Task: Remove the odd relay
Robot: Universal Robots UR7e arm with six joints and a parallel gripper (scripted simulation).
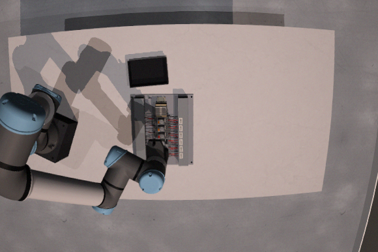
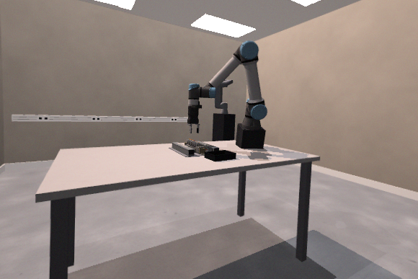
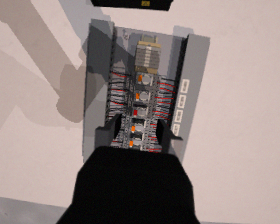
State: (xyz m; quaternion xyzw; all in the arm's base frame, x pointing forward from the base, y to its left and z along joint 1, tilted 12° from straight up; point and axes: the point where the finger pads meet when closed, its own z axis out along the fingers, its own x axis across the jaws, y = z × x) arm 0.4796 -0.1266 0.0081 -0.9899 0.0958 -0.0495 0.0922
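The relay panel lies 120 mm below my hand and 10 mm to the left of it. Also, from my hand: black parts tray (270 mm to the left, 130 mm below).
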